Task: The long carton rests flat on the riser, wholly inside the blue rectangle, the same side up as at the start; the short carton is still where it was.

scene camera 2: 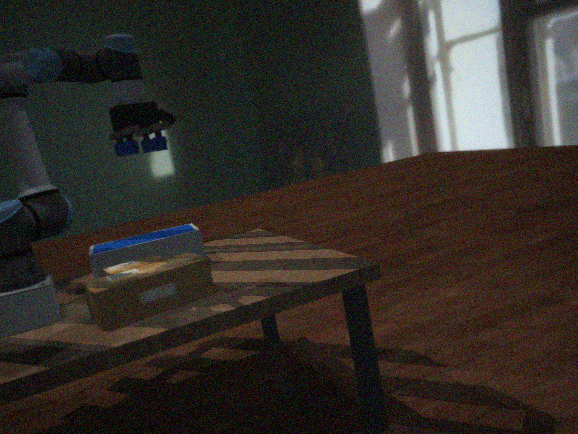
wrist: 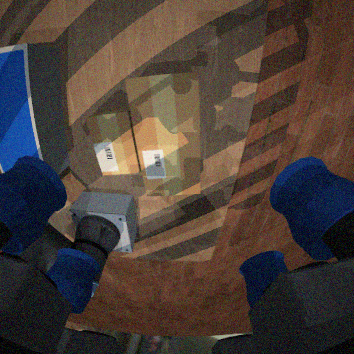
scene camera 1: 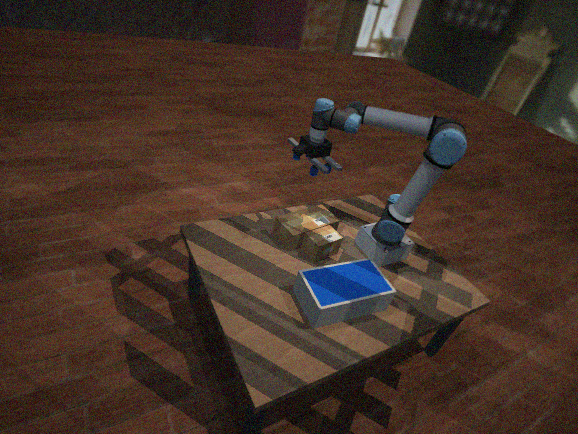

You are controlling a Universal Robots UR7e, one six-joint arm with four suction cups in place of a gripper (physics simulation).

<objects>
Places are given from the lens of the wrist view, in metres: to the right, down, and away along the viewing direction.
my suction head [wrist: 306, 193]: 0.05, 0.01, 0.06
long carton [wrist: 164, 108]: -0.03, -0.14, 0.34
short carton [wrist: 111, 131]: -0.15, -0.10, 0.37
The marked spots on the short carton and my suction head are 0.39 m apart.
</objects>
